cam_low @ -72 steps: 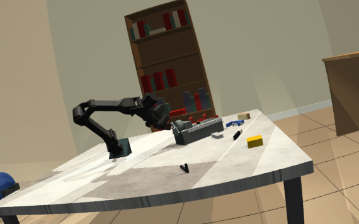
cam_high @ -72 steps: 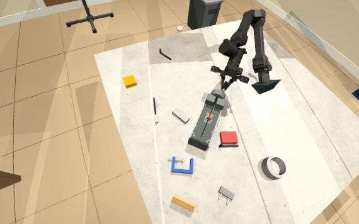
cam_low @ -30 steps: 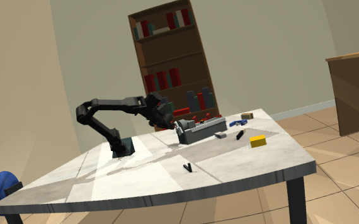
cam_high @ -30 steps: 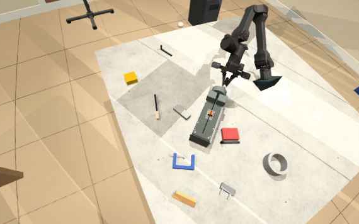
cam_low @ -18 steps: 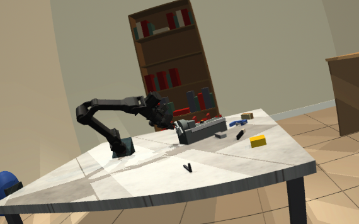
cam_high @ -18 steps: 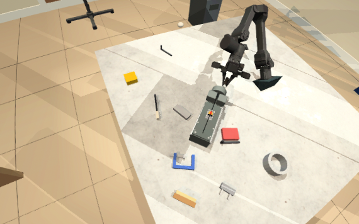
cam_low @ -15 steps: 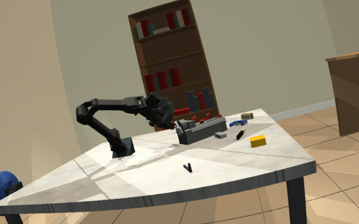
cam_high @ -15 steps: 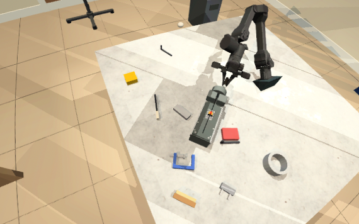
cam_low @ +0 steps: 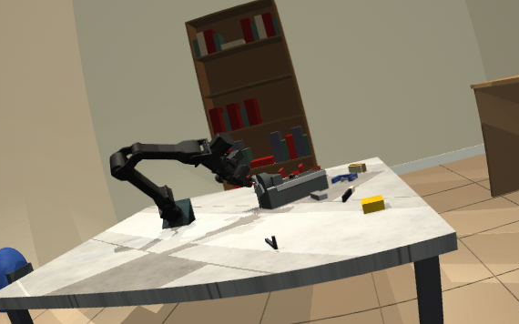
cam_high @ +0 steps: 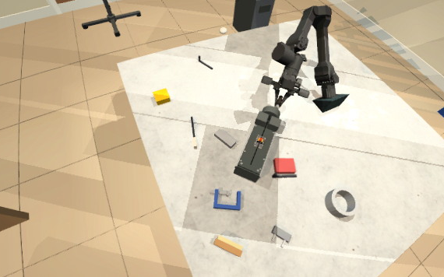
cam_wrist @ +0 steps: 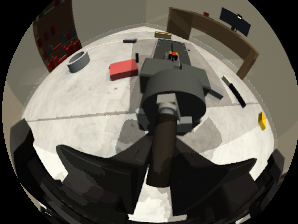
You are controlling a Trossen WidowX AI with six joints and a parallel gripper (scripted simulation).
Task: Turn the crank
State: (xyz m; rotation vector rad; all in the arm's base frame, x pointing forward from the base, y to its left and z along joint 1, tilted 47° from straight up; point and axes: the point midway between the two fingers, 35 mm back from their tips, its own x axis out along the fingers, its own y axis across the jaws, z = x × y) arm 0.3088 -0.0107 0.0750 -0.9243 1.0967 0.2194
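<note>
Now: gripper tip 1 cm past the crank handle, 1 cm to the left of it and 2 cm below it. The rest, counted from my gripper tip: grey block 22 cm ahead, 2 cm to the right, 8 cm below; red pointer 14 cm ahead, 8 cm to the left, 1 cm below; red block 9 cm ahead, 20 cm to the left, 8 cm below.
</note>
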